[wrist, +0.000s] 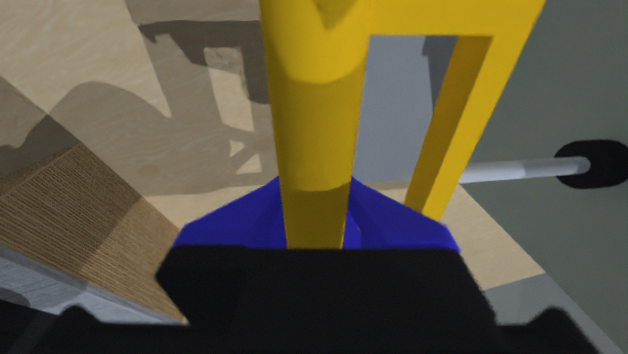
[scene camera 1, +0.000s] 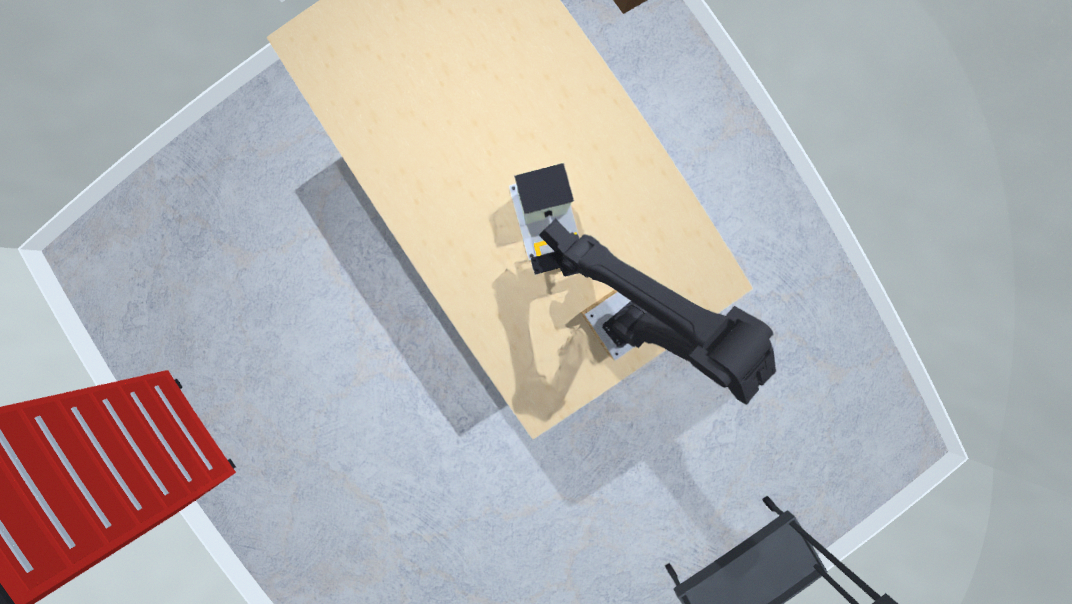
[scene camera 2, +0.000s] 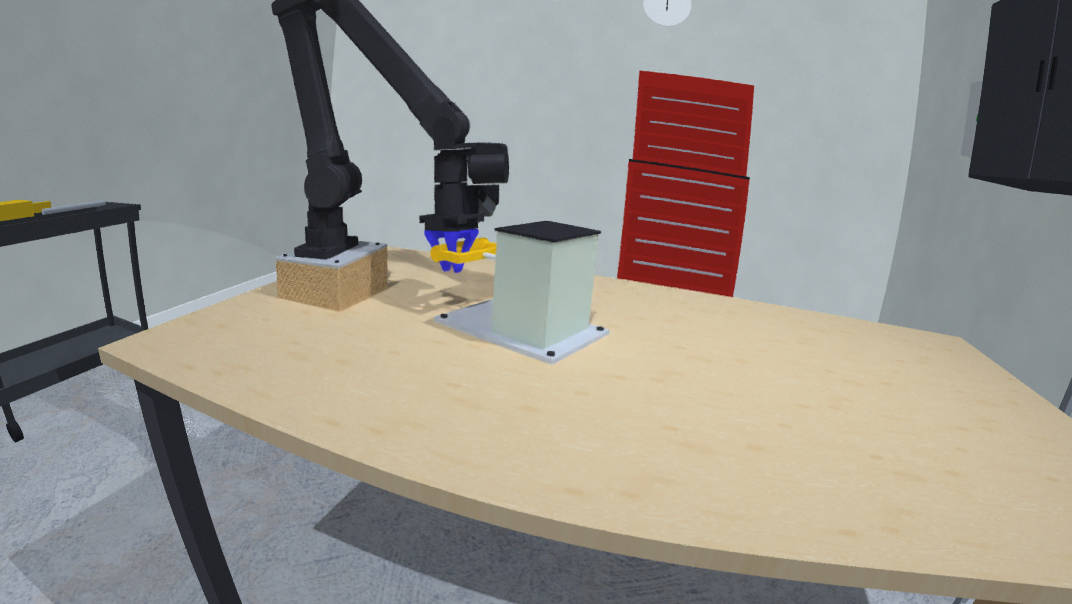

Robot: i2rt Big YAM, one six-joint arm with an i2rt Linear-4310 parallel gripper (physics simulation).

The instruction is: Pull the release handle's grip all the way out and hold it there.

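The release handle's yellow grip point(scene camera 1: 538, 248) point(scene camera 2: 465, 251) point(wrist: 317, 125) is a frame with a thick outer bar. My gripper point(scene camera 2: 451, 258) point(wrist: 314, 177) points down with its blue fingers shut on that outer bar, one finger on each side. A pale metal rod point(wrist: 520, 170) runs from the grip's inner bar into a black collar point(wrist: 595, 164) point(scene camera 1: 548, 214) on the housing's face. A length of rod shows between grip and housing. The pale green housing point(scene camera 2: 543, 288) has a dark top point(scene camera 1: 543, 187) and stands on a grey base plate point(scene camera 2: 466, 318). In scene camera 1, the wrist hides the fingers.
The wooden block point(scene camera 2: 318, 285) point(wrist: 90, 215) under my arm's base stands on the table point(scene camera 1: 450, 112) point(scene camera 2: 637, 420), on the grip's side of the housing. A red tool cabinet point(scene camera 1: 112, 465) point(scene camera 2: 686, 195) and a dark cart point(scene camera 1: 757, 562) point(scene camera 2: 67, 225) stand away from the table.
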